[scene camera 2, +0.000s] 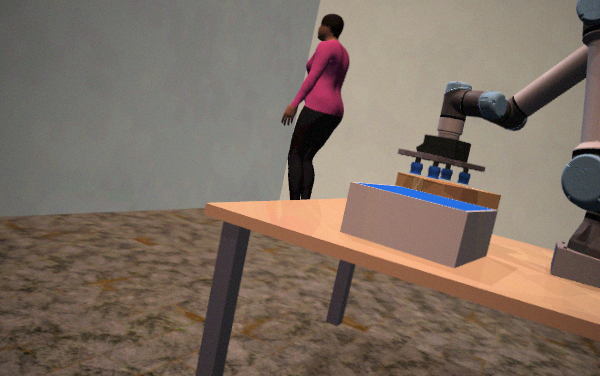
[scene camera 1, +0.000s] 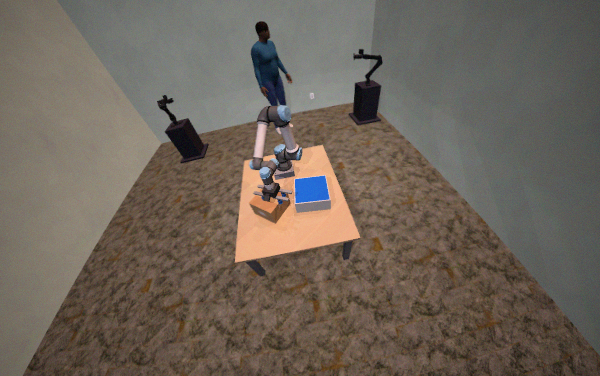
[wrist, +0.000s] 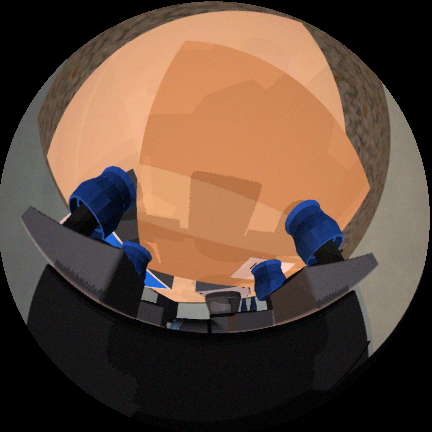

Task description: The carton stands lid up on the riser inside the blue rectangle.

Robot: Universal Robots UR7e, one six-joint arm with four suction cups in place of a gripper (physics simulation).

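Note:
The brown carton [scene camera 1: 268,210] [scene camera 2: 454,189] [wrist: 241,132] stands on the wooden table [scene camera 1: 292,239] [scene camera 2: 275,210], left of the grey riser [scene camera 1: 312,205] [scene camera 2: 405,226]. The riser's top carries the blue rectangle [scene camera 1: 311,189] [scene camera 2: 425,197], which is bare. My suction gripper [scene camera 1: 272,195] [scene camera 2: 439,171] [wrist: 205,229] hangs right over the carton's lid, with the four blue cups at or just above the surface. I cannot tell whether they touch. The suction is off and nothing is held. In the wrist view the lid fills most of the picture, and a white label [wrist: 252,268] shows near the cups.
The arm's base [scene camera 1: 283,171] is mounted at the table's back edge, behind the riser. A person in teal [scene camera 1: 268,64] stands behind the table, and a person in pink [scene camera 2: 320,109] stands beyond its far side. Two black pedestals with camera arms [scene camera 1: 184,137] [scene camera 1: 366,101] stand near the walls.

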